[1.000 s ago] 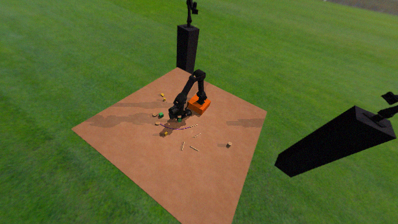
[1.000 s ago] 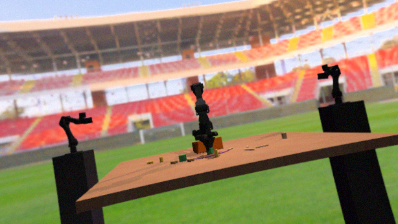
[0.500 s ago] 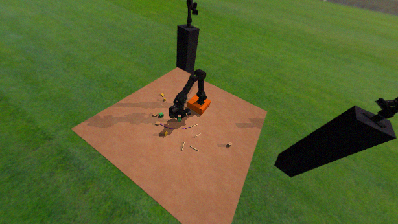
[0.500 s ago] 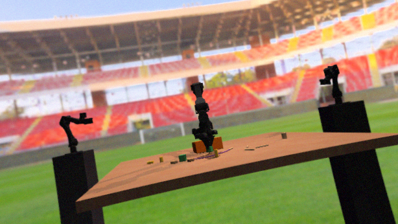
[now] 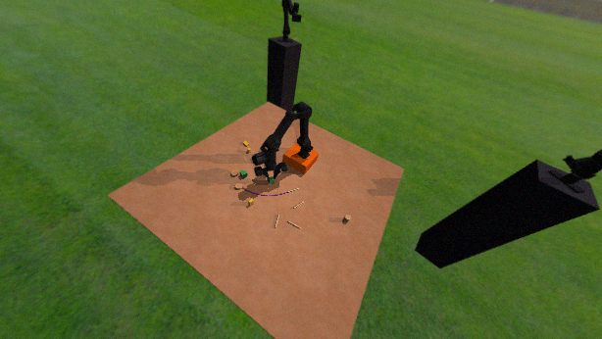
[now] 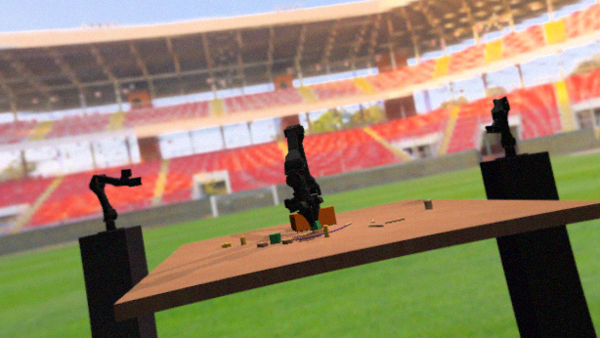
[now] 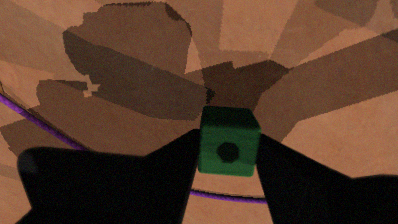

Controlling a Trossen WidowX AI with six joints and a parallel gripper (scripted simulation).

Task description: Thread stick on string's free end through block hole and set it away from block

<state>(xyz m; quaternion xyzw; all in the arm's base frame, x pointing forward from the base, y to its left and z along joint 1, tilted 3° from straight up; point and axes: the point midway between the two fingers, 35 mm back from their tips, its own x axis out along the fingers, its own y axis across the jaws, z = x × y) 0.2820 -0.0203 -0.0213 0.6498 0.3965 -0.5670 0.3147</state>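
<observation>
My gripper tip is now 4 cm past the thin wooden stick, 13 cm to the right of it and 3 cm above it. From my gripper tip the other things lie so: green cube: 9 cm ahead, 15 cm to the right, 1 cm below; yellow piece: 19 cm ahead, 3 cm to the left, 1 cm below; round wooden button: 16 cm ahead, 11 cm to the right, 2 cm below.
</observation>
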